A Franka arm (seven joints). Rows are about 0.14 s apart.
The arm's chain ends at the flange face. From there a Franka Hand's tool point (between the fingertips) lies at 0.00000 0.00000 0.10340 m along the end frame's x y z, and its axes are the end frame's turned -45 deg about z.
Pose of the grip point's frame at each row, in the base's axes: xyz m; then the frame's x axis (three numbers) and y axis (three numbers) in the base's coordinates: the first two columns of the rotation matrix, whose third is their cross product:
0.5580 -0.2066 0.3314 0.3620 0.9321 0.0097 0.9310 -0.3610 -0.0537
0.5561 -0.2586 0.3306 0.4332 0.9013 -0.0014 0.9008 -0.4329 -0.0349
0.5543 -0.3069 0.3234 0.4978 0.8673 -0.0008 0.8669 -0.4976 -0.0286
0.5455 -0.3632 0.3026 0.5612 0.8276 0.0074 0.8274 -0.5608 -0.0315
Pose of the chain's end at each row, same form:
0.5628 -0.2095 0.4346 0.9143 0.4038 -0.0311 0.4023 -0.9144 -0.0448
0.5594 -0.2600 0.4339 0.9433 0.3312 -0.0257 0.3306 -0.9434 -0.0237
0.5569 -0.3083 0.4268 0.9650 0.2614 -0.0208 0.2610 -0.9651 -0.0197
0.5478 -0.3657 0.4059 0.9819 0.1887 -0.0170 0.1882 -0.9817 -0.0275

